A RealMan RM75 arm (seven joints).
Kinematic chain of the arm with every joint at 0, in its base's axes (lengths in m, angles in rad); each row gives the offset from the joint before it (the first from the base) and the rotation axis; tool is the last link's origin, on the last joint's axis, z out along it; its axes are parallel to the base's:
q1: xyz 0 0 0.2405 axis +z
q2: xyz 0 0 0 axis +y
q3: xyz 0 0 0.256 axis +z
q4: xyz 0 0 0 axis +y
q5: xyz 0 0 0.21 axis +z
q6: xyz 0 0 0 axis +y
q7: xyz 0 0 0.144 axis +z
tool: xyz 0 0 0
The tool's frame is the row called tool.
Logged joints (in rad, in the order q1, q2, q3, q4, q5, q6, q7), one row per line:
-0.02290 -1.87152 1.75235 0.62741 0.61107 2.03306 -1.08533
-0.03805 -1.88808 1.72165 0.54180 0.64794 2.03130 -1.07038
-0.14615 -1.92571 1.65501 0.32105 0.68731 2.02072 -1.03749
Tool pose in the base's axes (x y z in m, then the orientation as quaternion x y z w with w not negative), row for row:
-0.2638 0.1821 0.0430 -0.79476 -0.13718 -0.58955 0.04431
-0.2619 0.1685 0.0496 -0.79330 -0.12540 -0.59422 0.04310
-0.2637 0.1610 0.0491 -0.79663 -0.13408 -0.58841 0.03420
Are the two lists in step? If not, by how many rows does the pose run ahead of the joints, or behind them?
The pose runs 2 rows behind the joints: the pose in row i belongs to the joints in row i - 2.
